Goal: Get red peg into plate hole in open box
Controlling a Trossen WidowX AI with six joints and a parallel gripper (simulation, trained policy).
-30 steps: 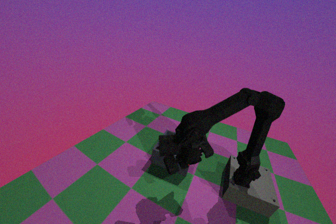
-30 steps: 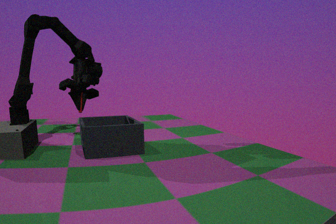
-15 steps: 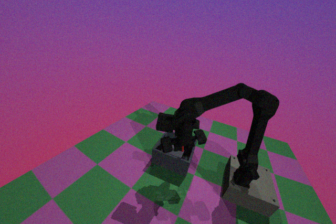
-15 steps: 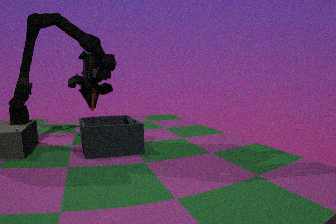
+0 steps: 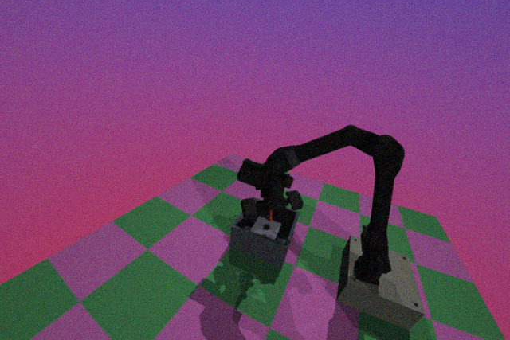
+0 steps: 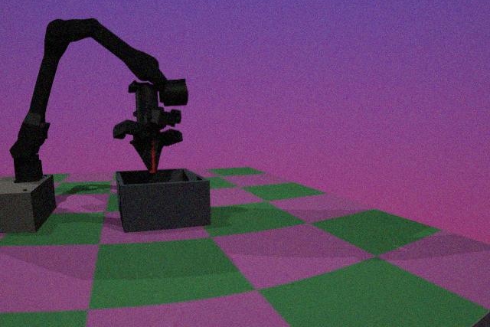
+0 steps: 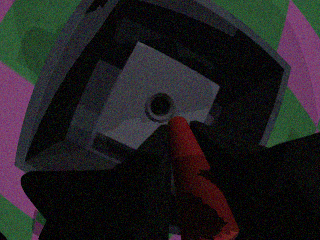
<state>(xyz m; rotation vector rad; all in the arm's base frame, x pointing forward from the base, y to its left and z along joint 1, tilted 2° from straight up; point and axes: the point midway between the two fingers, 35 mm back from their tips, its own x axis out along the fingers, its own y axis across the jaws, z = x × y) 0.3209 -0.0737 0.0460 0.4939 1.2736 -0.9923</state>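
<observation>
The red peg lies 30 mm above my gripper tip and 10 mm to the left of it. From my gripper tip the other things lie so: dark box (80 mm below, 10 mm to the right, 10 mm ahead); grey plate (60 mm below, 10 mm to the right, 10 mm ahead).
</observation>
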